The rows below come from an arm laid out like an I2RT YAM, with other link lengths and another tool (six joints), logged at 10 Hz.
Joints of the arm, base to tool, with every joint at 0 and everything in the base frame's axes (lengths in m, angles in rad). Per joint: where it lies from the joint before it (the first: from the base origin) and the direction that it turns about. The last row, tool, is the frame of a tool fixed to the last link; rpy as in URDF.
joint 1: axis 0 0 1 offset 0 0 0.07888
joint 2: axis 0 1 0 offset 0.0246 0.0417 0.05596
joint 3: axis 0 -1 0 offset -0.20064 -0.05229 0
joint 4: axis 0 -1 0 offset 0.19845 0.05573 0.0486
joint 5: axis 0 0 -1 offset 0.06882 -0.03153 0.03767
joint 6: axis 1 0 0 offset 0.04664 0 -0.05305
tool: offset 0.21 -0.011 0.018 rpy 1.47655 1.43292 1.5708
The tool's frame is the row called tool.
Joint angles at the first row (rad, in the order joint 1, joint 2, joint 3, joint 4, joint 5, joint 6):
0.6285 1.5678 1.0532 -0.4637 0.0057 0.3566
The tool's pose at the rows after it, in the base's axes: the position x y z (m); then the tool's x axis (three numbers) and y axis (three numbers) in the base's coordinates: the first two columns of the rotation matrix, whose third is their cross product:
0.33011 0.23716 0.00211 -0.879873 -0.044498 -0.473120 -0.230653 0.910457 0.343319
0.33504 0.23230 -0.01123 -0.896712 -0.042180 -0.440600 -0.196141 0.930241 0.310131
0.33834 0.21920 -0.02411 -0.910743 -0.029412 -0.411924 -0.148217 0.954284 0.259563
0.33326 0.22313 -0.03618 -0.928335 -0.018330 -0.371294 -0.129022 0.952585 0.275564
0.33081 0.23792 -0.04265 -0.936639 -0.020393 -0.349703 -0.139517 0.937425 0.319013
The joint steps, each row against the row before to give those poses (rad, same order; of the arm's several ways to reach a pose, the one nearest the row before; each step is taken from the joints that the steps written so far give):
-0.0026 0.0602 0.0457 -0.0047 -0.0130 0.0055
0.0004 0.0877 0.0729 -0.0390 0.0266 0.0139
-0.0012 0.0698 0.0573 -0.0468 0.0462 0.0216
-0.0023 0.0457 0.0211 -0.0064 -0.0287 0.0196
0.0006 0.0327 0.0098 0.0282 -0.0517 0.0039

